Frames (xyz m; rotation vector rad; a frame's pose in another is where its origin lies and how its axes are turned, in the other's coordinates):
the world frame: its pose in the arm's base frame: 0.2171 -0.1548 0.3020 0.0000 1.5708 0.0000
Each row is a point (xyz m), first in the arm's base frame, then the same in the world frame.
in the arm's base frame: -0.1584 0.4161 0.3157
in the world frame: -0.0137 0.5709 -0.3755
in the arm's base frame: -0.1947 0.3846 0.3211
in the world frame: -0.0191 0.5394 -0.4118
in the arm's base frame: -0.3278 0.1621 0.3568
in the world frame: -0.0548 0.3169 -0.5449
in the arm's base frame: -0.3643 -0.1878 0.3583
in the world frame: -0.0563 -0.0330 -0.5814
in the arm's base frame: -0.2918 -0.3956 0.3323
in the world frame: -0.0303 -0.2408 -0.5089
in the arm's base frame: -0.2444 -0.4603 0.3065
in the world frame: -0.0045 -0.3055 -0.4615
